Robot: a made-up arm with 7 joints.
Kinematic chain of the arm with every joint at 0, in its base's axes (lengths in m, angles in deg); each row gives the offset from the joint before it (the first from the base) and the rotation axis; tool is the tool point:
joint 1: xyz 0 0 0 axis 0 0.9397 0.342
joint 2: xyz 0 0 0 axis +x
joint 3: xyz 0 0 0 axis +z
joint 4: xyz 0.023 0 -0.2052 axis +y
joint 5: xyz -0.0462 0 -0.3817 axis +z
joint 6: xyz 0 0 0 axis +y
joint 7: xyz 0 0 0 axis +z
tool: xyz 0 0 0
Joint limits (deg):
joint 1: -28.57..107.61
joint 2: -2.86..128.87
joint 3: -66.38..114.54
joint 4: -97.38..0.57
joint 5: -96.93..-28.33
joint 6: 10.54..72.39
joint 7: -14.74..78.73
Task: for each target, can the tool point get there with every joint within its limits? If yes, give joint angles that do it. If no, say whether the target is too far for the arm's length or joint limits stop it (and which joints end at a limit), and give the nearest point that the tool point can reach.
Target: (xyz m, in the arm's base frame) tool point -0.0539 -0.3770 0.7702
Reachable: no: too far | nearest point -0.0284 -0.0981 0.4432 | short by 0.431 m
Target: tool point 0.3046 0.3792 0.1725
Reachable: yes | joints 77.04 99.06 84.45 -74.77 -72.91 57.41 44.42
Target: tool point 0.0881 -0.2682 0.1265
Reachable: no: joint limits stop it (at a limit: joint 1, joint 2, joint 4) | nearest point 0.2364 -0.3819 -0.0718 | short by 0.272 m
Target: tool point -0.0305 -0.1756 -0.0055
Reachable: no: joint limits stop it (at a limit: joint 1, joint 2, joint 3, joint 4) | nearest point 0.1630 -0.4114 -0.1050 | short by 0.321 m
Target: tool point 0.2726 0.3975 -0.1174
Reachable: yes | joints 16.14 48.14 33.44 -82.78 -58.13 23.68 7.91
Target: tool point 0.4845 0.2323 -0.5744
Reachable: no: too far | nearest point 0.3609 0.1752 -0.4335 | short by 0.196 m
